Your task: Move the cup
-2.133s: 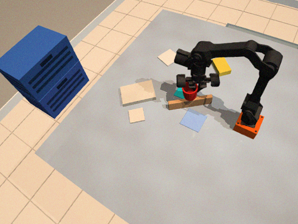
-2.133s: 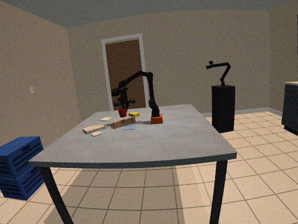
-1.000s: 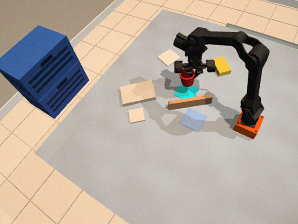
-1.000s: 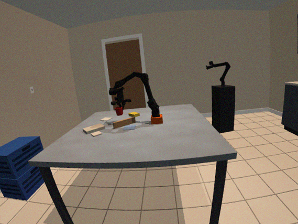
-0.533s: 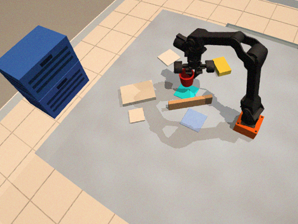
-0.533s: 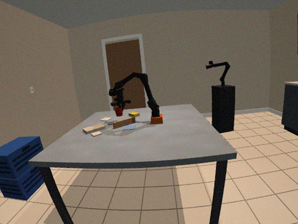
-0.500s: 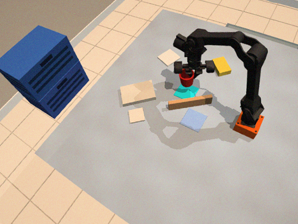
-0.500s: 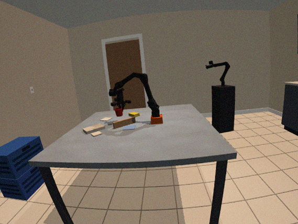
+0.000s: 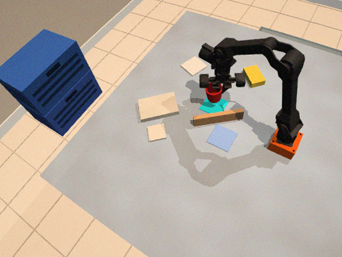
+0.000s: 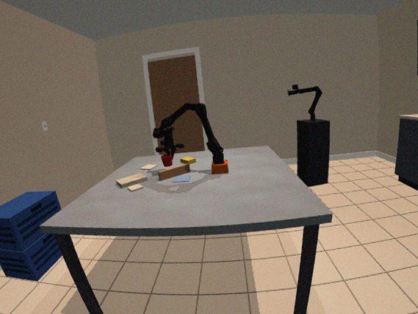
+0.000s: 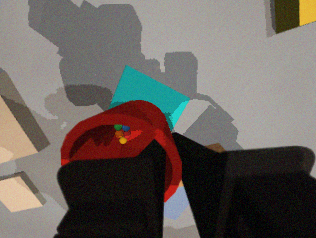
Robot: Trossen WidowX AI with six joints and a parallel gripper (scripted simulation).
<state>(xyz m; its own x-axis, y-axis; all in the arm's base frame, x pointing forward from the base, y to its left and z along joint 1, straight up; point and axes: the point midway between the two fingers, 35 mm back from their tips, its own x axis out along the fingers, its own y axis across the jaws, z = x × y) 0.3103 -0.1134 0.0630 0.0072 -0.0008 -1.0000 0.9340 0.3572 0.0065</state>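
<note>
My gripper tip is 10 cm above the cyan pad, 3 cm short of it and 1 cm to the right of it. Round my gripper tip: wooden bar (9 cm to the left, 7 cm below, 2 cm behind); then red cup (3 cm ahead, 1 cm to the left); then pale blue pad (16 cm to the left, 10 cm below, 6 cm behind).
</note>
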